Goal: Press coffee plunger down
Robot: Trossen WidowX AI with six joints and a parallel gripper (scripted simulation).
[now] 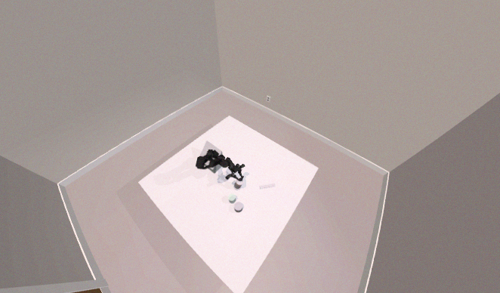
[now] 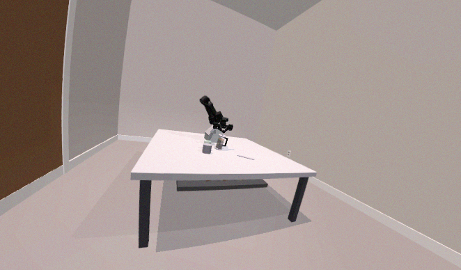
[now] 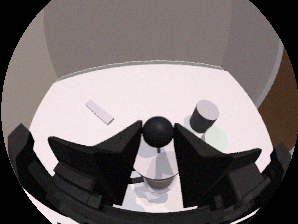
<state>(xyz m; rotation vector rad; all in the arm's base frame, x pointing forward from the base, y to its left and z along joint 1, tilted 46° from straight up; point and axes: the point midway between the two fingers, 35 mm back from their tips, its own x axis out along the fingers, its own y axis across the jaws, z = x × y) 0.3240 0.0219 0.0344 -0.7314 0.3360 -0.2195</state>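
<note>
My gripper tip is 90 mm above the coffee press, 30 mm past it and 10 mm to the right of it. Also, from my gripper tip: green-topped cup (140 mm to the right, 140 mm below, 20 mm ahead).
</note>
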